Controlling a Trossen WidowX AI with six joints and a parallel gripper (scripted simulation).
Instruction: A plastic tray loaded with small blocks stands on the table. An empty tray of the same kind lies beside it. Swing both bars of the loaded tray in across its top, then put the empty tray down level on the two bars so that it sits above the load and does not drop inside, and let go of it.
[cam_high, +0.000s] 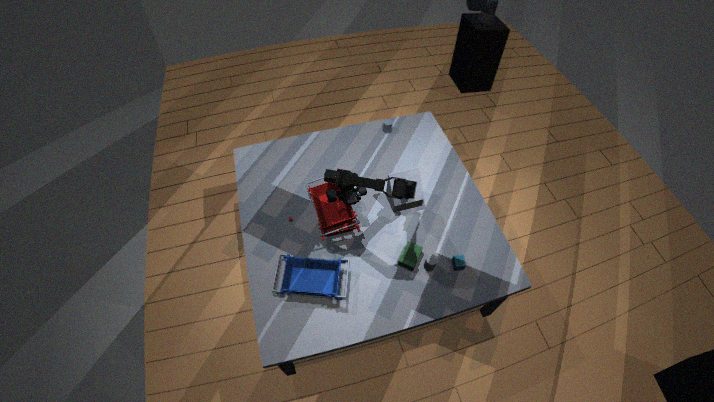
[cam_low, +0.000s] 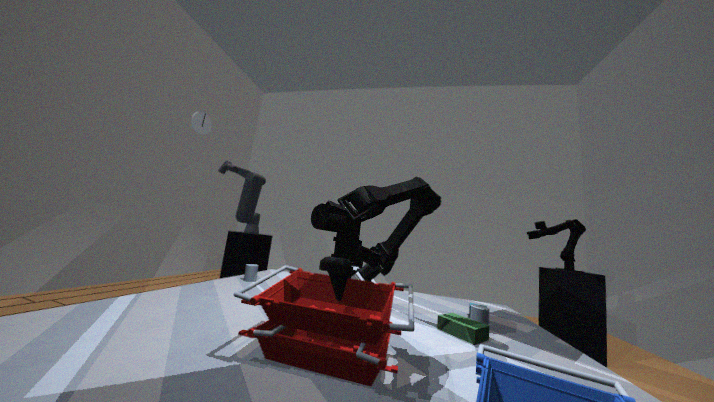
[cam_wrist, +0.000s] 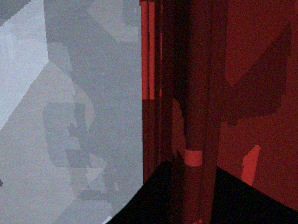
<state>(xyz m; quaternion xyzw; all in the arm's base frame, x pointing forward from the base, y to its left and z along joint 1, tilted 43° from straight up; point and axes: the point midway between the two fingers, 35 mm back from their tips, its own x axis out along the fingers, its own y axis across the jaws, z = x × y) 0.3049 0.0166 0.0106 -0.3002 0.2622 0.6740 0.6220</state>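
My gripper tip is now 70 mm short of the red tray, 20 mm below it and 10 mm to the right of it. Round my gripper tip: teal cube: 470 mm behind, 400 mm to the left, 80 mm below; green block: 310 mm to the left, 250 mm behind, 80 mm below; red bit: 290 mm ahead, 90 mm below, 20 mm to the right.
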